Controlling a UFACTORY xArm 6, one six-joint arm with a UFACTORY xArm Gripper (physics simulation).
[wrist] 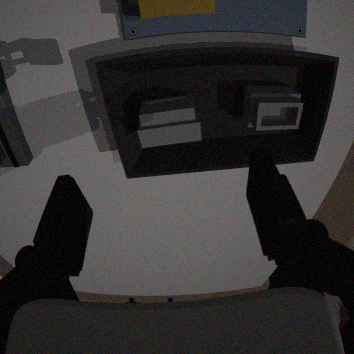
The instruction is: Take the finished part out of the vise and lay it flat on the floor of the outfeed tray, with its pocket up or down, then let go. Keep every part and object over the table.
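Frame: origin at the arm's base, x back, y right, z up, level; metres.
Seen in the pictures: gripper, fingertip midpoint: (161,183).
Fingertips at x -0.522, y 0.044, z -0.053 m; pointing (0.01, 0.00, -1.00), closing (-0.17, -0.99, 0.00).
Offsets run from my fingertips to a thing's middle. "spot": to the spot under its first point. Level surfaces: height alone.
A dark open tray {spot: dx -0.101, dy -0.042, dz -0.129 m} (225,154) lies across the upper middle of the wrist view; the view does not settle whether it is the outfeed tray. Inside it at the left is a grey stepped piece {dx -0.035, dy +0.007, dz -0.128 m} (170,135) with two light faces; I cannot tell if it is one part or two. At the right inside it, a grey part {dx -0.056, dy -0.106, dz -0.131 m} (279,126) with a rectangular pocket stands with the pocket facing sideways, toward the camera. My gripper (161,183) is open and empty, its fingers on the near side of the tray in view. I cannot make out vise jaws or a part held in them.
A blue plate {spot: dx +0.037, dy -0.102, dz -0.152 m} (250,22) with screws and a yellow block {spot: dx +0.068, dy -0.035, dz -0.116 m} (177,8) lies beyond the tray, cut off by the top edge. A dark-walled object {spot: dx +0.015, dy +0.202, dz -0.146 m} (16,132) stands at the left edge. Shadows fall on the pale surface {dz -0.161 m} (175,230). A brown area (342,200) borders it at right.
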